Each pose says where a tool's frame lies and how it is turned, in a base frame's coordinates. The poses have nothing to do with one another.
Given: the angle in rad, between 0 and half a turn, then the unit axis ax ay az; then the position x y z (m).
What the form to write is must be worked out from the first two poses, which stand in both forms.
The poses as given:
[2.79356 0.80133 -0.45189 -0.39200 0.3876 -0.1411 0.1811]
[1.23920 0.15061 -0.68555 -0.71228 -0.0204 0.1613 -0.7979]
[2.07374 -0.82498 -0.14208 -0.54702 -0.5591 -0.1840 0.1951]
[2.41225 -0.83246 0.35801 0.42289 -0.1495 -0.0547 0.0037]
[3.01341 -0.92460 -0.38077 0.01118 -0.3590 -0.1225 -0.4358]
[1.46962 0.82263 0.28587 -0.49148 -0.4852 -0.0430 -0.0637]
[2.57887 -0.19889 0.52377 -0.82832 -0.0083 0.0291 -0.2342]
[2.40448 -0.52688 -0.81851 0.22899 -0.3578 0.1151 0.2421]
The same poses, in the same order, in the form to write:
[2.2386 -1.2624 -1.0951 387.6 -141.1 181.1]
[0.1866 -0.8495 -0.8827 -20.4 161.3 -797.9]
[-1.7108 -0.2946 -1.1344 -559.1 -184.0 195.1]
[-2.0081 0.8636 1.0201 -149.5 -54.7 3.7]
[-2.7862 -1.1474 0.0337 -359.0 -122.5 -435.8]
[1.2090 0.4201 -0.7223 -485.2 -43.0 -63.7]
[-0.5129 1.3507 -2.1361 -8.3 29.1 -234.2]
[-1.2669 -1.9681 0.5506 -357.8 115.1 242.1]

